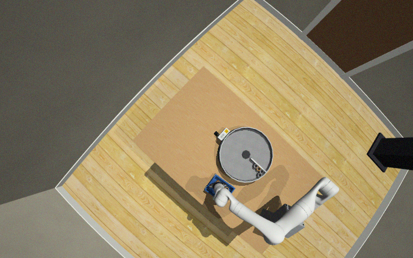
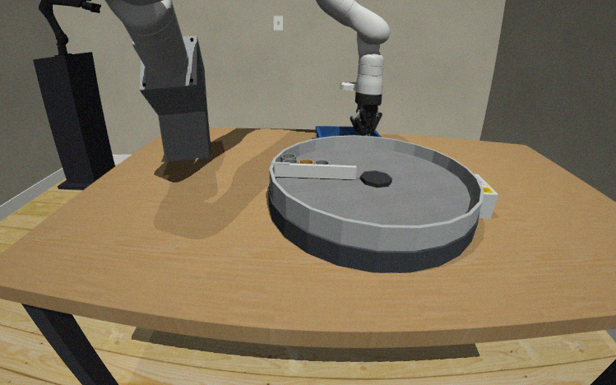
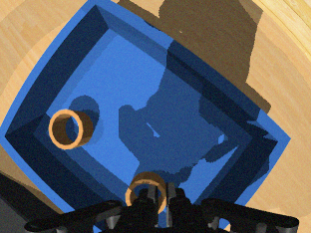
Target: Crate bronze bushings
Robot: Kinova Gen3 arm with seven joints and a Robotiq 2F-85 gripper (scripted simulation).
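My gripper is now 50 mm past the blue crate, 20 mm to the right of it and 10 mm above it. Also, from my hand: grey turning table: 320 mm to the right, 20 mm behind, 10 mm above.
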